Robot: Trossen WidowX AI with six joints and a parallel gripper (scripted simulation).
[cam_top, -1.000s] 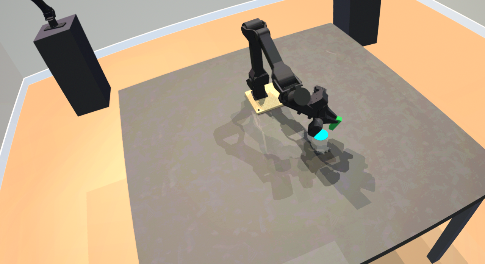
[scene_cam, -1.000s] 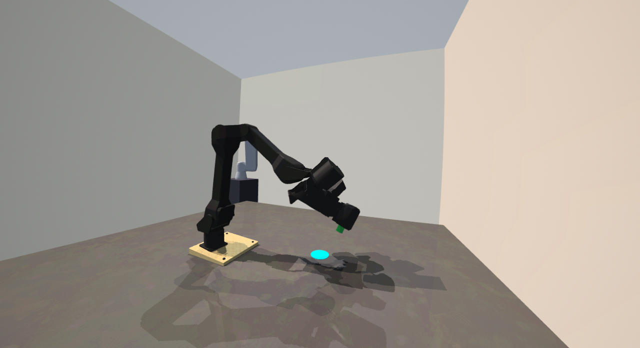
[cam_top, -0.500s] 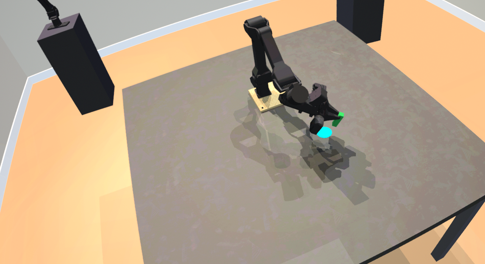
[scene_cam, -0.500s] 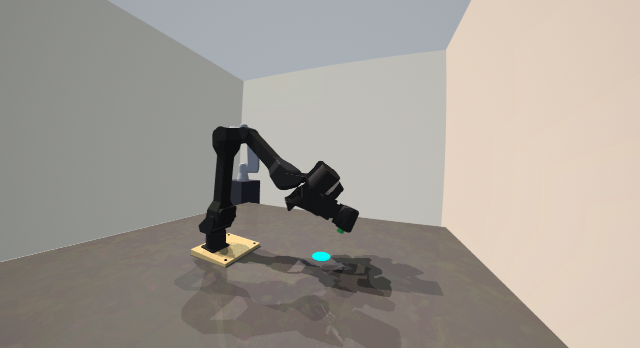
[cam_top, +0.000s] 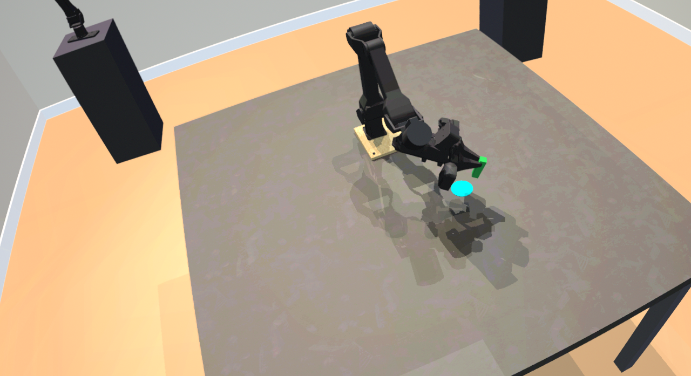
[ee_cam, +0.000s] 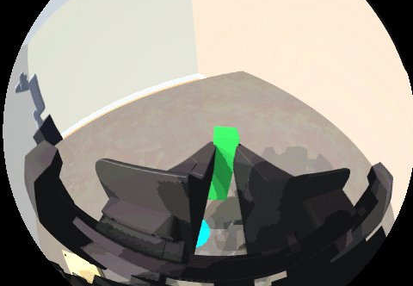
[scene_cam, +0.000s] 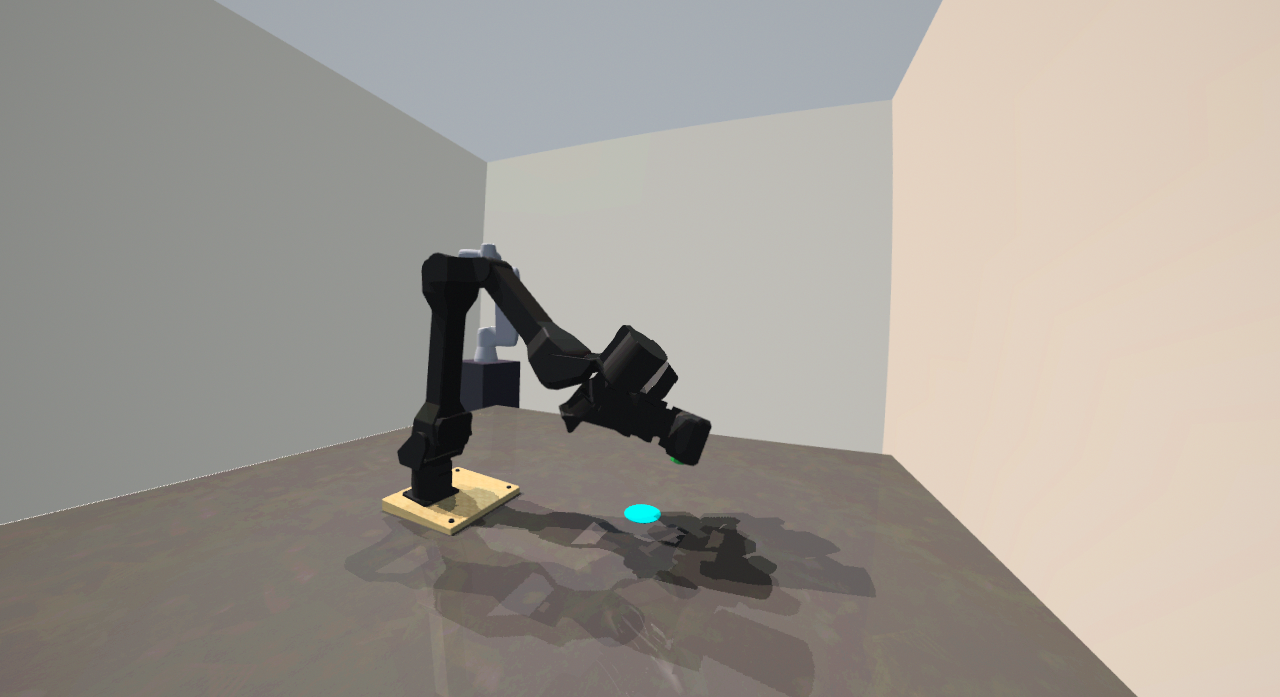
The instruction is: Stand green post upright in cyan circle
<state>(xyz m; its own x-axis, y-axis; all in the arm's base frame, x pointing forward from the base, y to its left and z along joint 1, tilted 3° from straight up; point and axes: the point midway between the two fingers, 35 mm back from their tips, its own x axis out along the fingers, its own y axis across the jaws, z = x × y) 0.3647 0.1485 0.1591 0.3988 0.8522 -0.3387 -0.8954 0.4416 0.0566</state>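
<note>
The cyan circle is 14 cm below my gripper tip, 6 cm behind it and 2 cm to the right of it. From my gripper tip the other things lie so: green post: 2 cm below.
</note>
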